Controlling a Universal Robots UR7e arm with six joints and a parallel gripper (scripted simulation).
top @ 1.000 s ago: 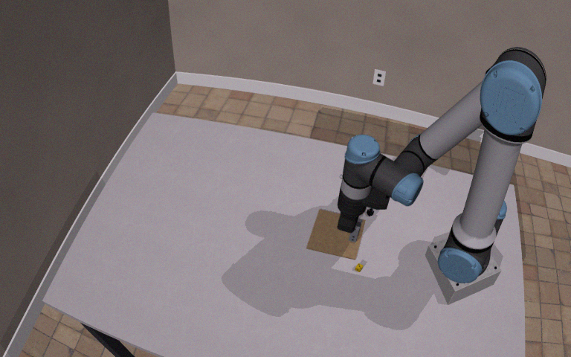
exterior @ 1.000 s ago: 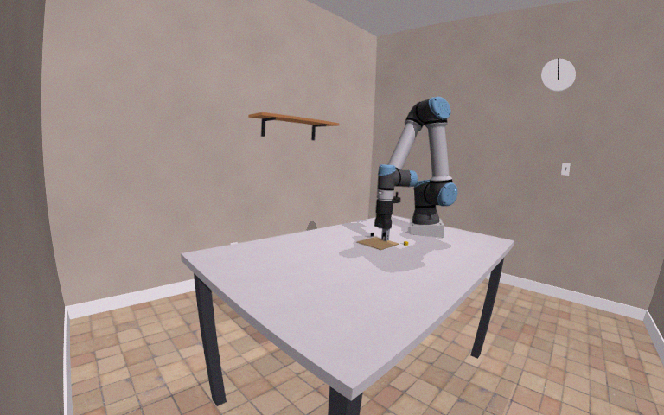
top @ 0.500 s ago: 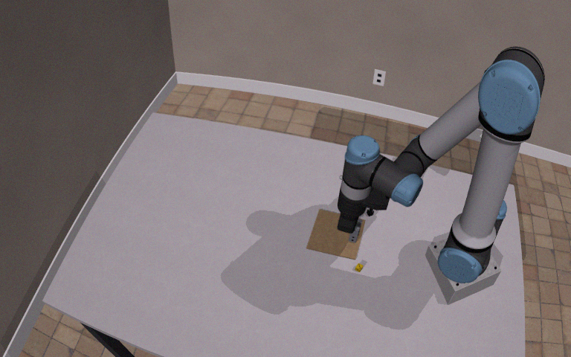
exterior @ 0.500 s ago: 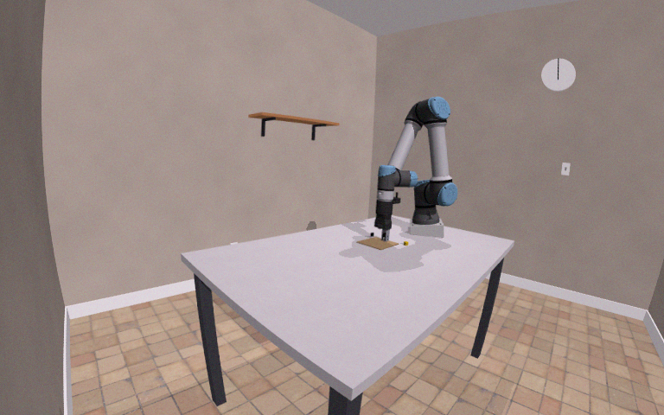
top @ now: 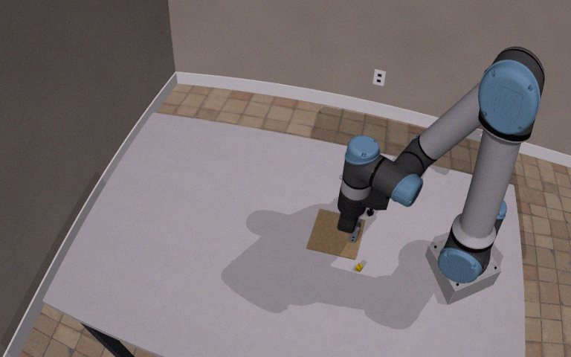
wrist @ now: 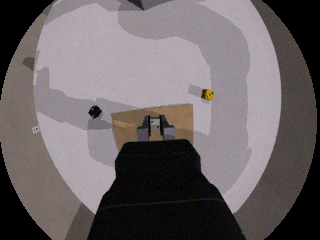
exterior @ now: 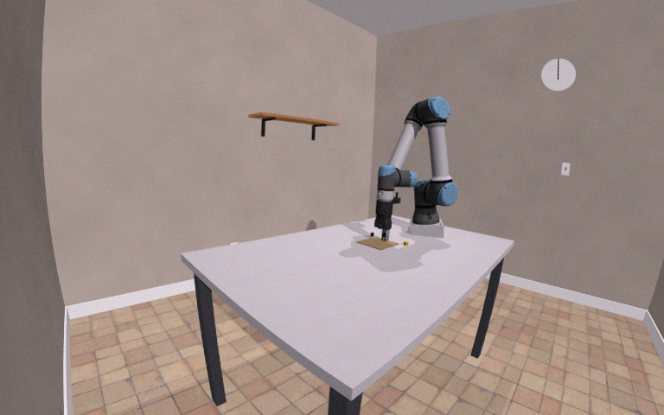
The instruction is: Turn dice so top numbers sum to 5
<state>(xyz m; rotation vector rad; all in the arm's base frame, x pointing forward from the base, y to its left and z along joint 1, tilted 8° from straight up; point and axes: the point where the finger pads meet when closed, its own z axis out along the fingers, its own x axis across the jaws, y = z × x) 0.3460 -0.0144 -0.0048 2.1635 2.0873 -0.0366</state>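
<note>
Now: the white die 1 cm below my hand. From my hand the other things lie so: mat 5 cm ahead, 2 cm below; black die 3 cm behind, 10 cm to the right, 2 cm below; yellow die 4 cm behind, 9 cm to the left, 2 cm below.
</note>
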